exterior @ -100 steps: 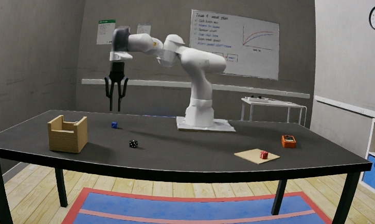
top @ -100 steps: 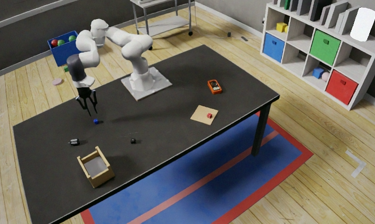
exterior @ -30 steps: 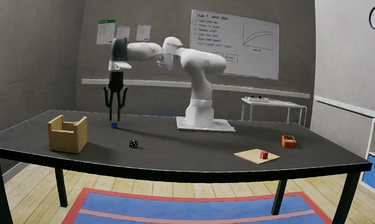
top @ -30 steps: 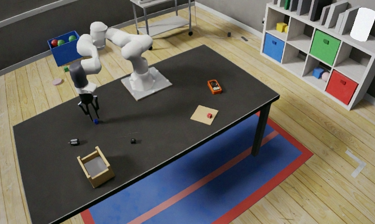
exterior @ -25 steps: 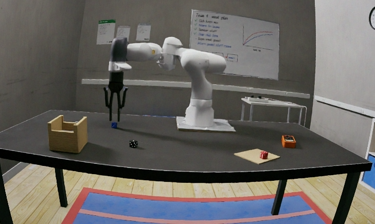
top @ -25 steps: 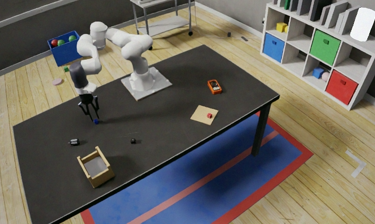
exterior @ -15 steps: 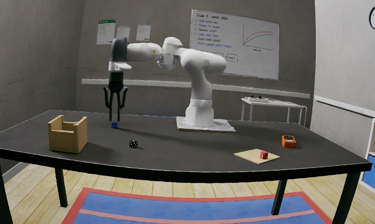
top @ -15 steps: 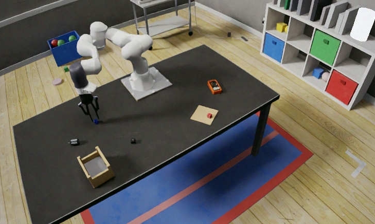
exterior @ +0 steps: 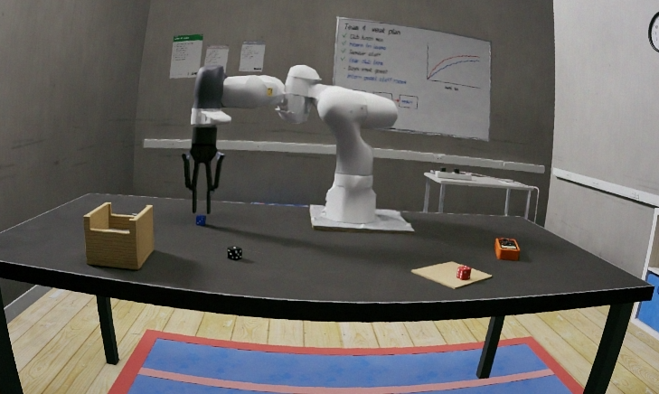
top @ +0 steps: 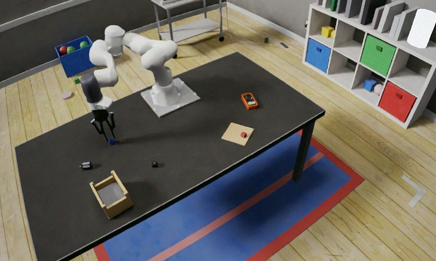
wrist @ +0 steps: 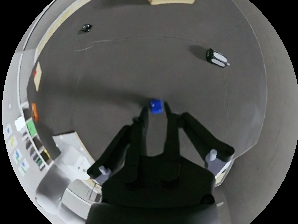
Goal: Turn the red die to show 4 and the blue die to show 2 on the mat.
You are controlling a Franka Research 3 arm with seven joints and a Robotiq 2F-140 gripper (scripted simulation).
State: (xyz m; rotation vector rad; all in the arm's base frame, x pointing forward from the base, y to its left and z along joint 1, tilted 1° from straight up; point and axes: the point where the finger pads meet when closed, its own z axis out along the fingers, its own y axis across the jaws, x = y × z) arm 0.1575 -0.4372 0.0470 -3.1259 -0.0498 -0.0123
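The blue die is 50 mm below my hand. Also, from my hand: dark object: 190 mm to the right, 100 mm ahead, 50 mm below; black die: 300 mm ahead, 150 mm to the left, 50 mm below; wooden box: 390 mm ahead, 120 mm to the right, 20 mm below.
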